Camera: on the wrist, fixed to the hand. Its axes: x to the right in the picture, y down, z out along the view.
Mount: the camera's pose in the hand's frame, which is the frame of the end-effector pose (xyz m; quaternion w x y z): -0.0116 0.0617 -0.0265 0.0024 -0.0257 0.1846 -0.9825
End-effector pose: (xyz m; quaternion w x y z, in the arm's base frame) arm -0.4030 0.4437 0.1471 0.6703 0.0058 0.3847 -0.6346
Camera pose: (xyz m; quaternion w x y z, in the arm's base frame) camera -0.3625 0.4787 0.1049 0.6927 0.2780 -0.1467 0.6491
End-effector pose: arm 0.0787 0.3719 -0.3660 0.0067 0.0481 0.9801 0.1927
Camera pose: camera 0.0951 0.4176 -0.3182 0.0097 -0.9985 0.0459 0.0279
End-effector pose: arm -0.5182 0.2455 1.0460 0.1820 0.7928 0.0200 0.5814
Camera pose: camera -0.5577 0.1921 1.0615 0.5883 -0.1297 0.7976 -0.0306
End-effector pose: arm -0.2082 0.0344 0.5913 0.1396 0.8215 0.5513 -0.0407
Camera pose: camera -0.1584 0.0095 0.6306 0.1203 0.5358 -0.8353 -0.0286
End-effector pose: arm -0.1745 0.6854 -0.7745 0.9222 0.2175 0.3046 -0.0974
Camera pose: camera -0.1782 0.7528 -0.7655 0.1441 0.3045 -0.3872 0.8583
